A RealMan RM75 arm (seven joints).
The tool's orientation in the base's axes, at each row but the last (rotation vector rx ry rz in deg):
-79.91, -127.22, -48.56
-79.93, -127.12, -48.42
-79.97, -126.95, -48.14
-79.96, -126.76, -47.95
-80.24, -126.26, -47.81
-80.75, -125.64, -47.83
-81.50, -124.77, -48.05
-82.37, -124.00, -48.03
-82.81, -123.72, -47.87
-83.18, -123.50, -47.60
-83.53, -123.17, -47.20
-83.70, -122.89, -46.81
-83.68, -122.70, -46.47
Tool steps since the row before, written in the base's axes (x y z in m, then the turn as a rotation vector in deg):
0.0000, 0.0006, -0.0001, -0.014, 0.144, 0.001
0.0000, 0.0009, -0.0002, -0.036, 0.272, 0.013
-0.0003, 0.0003, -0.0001, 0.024, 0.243, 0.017
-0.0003, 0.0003, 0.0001, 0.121, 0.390, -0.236
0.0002, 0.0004, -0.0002, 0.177, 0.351, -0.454
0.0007, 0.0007, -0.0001, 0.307, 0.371, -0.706
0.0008, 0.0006, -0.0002, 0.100, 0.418, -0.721
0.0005, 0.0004, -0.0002, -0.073, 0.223, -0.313
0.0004, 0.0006, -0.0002, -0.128, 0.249, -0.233
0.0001, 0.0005, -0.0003, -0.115, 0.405, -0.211
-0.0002, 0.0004, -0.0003, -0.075, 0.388, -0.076
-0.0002, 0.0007, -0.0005, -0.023, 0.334, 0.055
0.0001, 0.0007, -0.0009, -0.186, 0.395, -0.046
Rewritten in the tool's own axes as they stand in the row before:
0.0003, 0.0002, 0.0005, 0.103, 0.034, 0.095
0.0005, 0.0002, 0.0007, 0.206, 0.059, 0.172
0.0003, -0.0002, 0.0003, 0.163, 0.105, 0.149
0.0004, -0.0001, 0.0001, 0.066, 0.171, 0.435
0.0001, 0.0003, 0.0004, -0.117, 0.150, 0.570
0.0001, 0.0008, 0.0005, -0.312, 0.208, 0.768
0.0000, 0.0009, 0.0005, -0.207, 0.028, 0.813
0.0000, 0.0005, 0.0004, -0.017, -0.083, 0.382
0.0001, 0.0005, 0.0006, 0.072, -0.107, 0.341
0.0001, 0.0002, 0.0006, 0.187, -0.045, 0.430
0.0002, -0.0001, 0.0005, 0.246, 0.019, 0.318
0.0002, -0.0001, 0.0008, 0.272, 0.084, 0.184
-0.0001, 0.0001, 0.0011, 0.309, -0.075, 0.303

